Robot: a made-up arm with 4 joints. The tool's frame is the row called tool.
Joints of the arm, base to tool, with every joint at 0 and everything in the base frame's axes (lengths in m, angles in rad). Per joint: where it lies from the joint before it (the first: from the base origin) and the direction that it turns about. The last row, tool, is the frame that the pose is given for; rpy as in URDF.
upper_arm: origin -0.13 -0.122 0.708 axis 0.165 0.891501 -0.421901
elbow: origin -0.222 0.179 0.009 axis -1 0 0
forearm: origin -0.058 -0.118 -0.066 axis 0 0 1
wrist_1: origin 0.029 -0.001 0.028 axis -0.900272 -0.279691 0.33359
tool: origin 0.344 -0.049 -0.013 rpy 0 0 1.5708
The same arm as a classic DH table. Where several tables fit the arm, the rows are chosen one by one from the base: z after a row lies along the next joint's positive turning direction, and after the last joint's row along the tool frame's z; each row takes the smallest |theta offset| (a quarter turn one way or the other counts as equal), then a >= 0, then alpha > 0; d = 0 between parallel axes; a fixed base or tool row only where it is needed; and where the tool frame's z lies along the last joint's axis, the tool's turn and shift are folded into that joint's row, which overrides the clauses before.
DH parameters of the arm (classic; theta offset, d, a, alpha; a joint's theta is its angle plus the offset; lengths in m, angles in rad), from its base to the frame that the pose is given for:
base (fixed): -0.183 0.6412 -0.1056 -2.0063
upper_arm: 1.4929 0.0017 -0.0847 -1.7366
elbow: 1.1288 0.3064 0.118 -1.5708
forearm: 0.3012 -0.0283 0.0096 1.2307
wrist_1: 0 -0.3621 0.1489 -1.2307
tool (fixed): 2.8404 0.0981 0 0

